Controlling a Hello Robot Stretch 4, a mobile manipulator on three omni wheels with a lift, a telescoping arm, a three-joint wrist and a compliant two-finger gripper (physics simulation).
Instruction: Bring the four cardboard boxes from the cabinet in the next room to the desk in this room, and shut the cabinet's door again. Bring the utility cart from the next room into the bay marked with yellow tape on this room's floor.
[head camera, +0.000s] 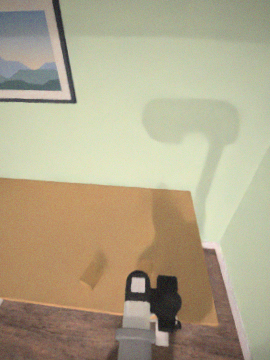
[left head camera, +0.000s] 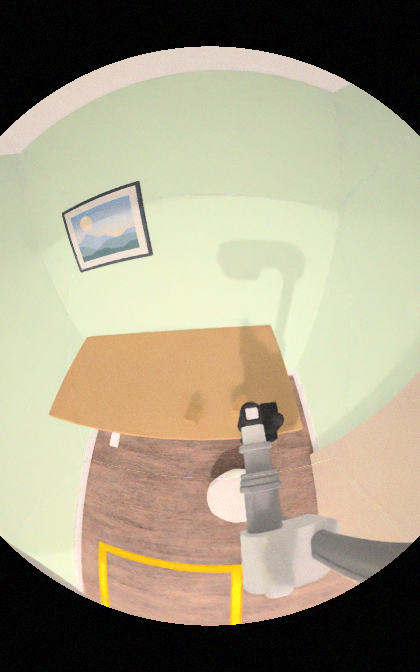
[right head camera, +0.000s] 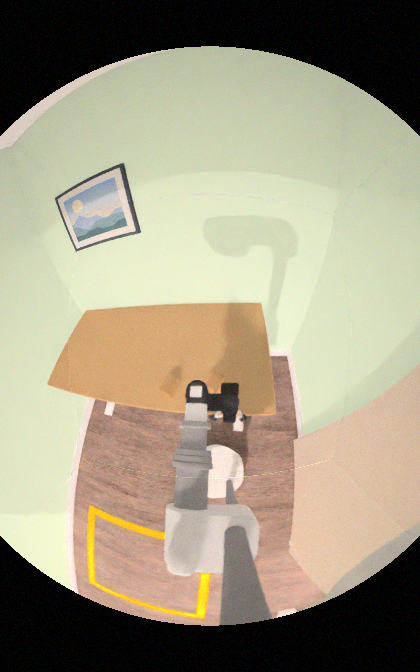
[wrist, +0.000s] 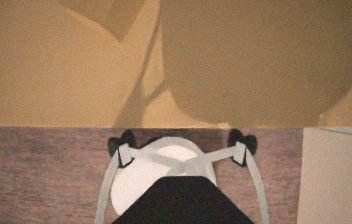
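Observation:
The wooden desk (head camera: 45, 225) (left head camera: 125, 370) (right head camera: 115, 345) (wrist: 40, 90) stands against the green wall. A cardboard box (head camera: 91, 277) (left head camera: 192, 415) (right head camera: 171, 386) (wrist: 95, 15) sits on it, left of the gripper. A second box (right head camera: 216, 381) is partly hidden behind the wrist; I cannot make it out in the wrist view's shadow. My gripper (head camera: 165, 325) (right head camera: 230, 418) (wrist: 181, 141) is open, with nothing between its fingers, above the desk's front edge. The yellow tape bay (left head camera: 170, 564) (right head camera: 91, 550) is on the floor, partly hidden by the arm in the right head view. Cabinet and cart do not show.
A white round shape (left head camera: 225, 495) (right head camera: 226, 472) (wrist: 135, 185) is low beneath the arm. A beige panel (left head camera: 370, 475) (right head camera: 345, 475) (wrist: 327, 175) rises at the right. A framed picture (head camera: 30, 50) (left head camera: 107, 230) (right head camera: 97, 210) hangs at the left above the desk.

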